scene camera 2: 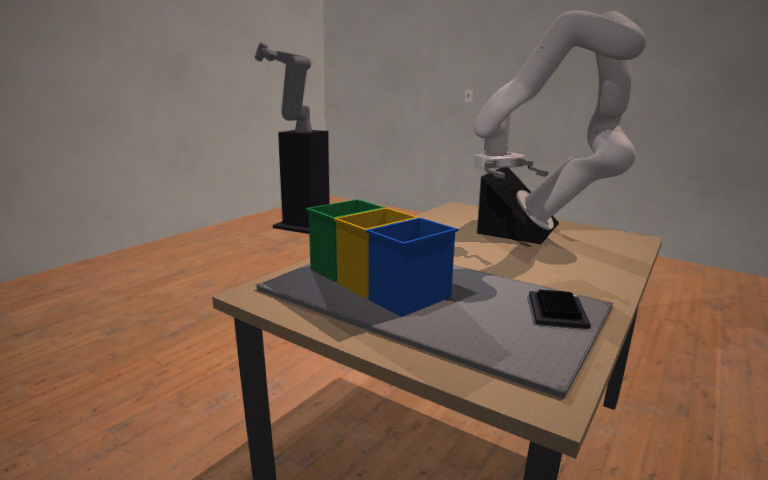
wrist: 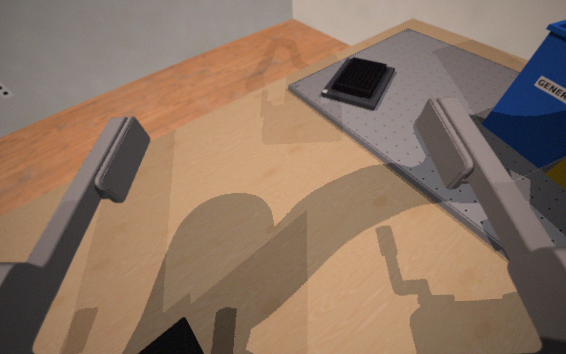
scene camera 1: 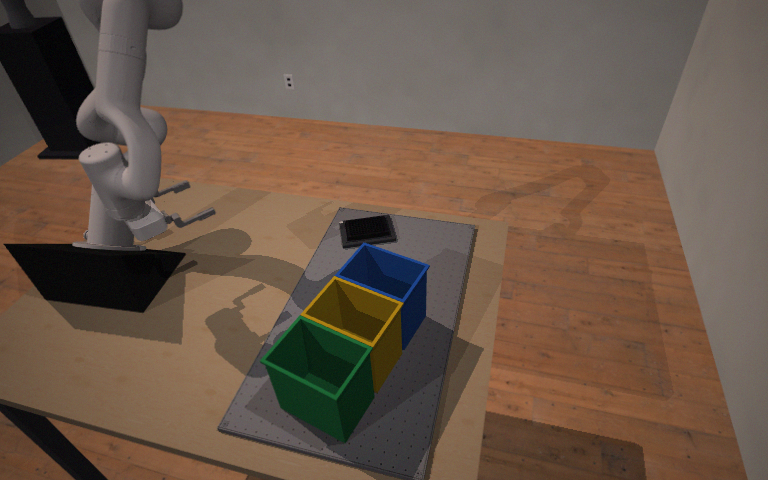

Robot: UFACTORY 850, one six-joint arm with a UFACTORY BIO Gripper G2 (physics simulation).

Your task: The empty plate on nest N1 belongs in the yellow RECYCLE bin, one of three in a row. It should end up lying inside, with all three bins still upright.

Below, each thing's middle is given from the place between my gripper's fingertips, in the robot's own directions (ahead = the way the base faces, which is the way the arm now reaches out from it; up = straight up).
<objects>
My gripper is now 40 cm short of the black plate (scene camera 2: pixel 555 304), 17 cm to the right of it and 23 cm above it. From my hand the other things lie so: dark grey nest (scene camera 2: pixel 536 307): 40 cm ahead, 17 cm to the left, 24 cm below; yellow bin (scene camera 1: pixel 374 319): 43 cm ahead, 30 cm to the right, 16 cm below; blue bin (scene camera 2: pixel 411 262): 49 cm ahead, 18 cm to the right, 16 cm below.
</objects>
